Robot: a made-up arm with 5 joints.
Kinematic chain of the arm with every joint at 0, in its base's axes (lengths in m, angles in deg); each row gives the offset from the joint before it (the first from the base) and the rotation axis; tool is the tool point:
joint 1: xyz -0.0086 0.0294 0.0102 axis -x
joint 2: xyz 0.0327 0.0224 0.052 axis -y
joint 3: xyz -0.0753 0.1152 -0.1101 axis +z
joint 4: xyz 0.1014 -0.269 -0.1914 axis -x
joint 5: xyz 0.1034 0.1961 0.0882 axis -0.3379 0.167 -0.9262
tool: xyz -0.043 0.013 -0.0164
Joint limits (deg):
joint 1: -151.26..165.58
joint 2: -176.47..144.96
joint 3: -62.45..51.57
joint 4: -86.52..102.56
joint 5: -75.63..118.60
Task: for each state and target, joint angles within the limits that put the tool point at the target. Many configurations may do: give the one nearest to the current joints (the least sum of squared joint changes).
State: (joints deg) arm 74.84 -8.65 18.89 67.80 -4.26
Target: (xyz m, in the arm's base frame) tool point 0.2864 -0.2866 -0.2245
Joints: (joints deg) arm 66.03 14.91 30.05 77.25 -1.20
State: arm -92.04 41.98 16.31 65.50 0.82
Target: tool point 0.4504 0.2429 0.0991
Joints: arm -94.46 42.27 24.24 75.16 4.65
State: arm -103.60 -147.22 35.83 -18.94 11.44
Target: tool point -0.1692 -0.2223 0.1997
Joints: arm -98.68 -147.41 46.56 4.28 14.42
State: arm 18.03 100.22 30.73 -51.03 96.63
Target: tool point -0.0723 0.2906 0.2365
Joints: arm 28.33 121.93 51.57 -80.54 101.80
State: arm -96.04 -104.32 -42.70 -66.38 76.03
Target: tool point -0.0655 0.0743 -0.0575
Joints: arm -106.78 -102.64 -8.75 -55.55 83.00
